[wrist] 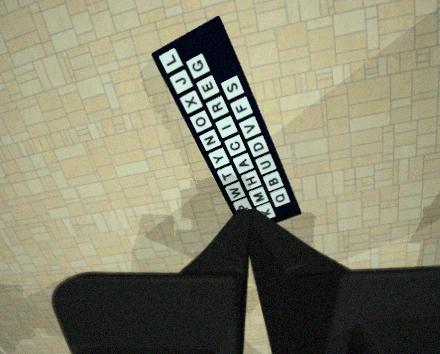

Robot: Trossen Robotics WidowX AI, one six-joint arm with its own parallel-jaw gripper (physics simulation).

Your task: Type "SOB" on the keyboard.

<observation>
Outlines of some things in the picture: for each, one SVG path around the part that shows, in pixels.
My gripper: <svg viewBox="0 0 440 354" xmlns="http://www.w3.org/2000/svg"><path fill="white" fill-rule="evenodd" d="M52 294L52 307L71 354L243 354L250 257L272 354L440 354L440 266L349 269L298 239L298 237L257 209L238 209L210 244L178 273L84 272L62 281Z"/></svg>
A keyboard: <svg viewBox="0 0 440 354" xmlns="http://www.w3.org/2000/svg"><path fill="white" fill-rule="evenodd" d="M216 16L153 52L152 57L232 214L238 209L257 209L278 223L300 215L302 212L220 16Z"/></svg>
</observation>
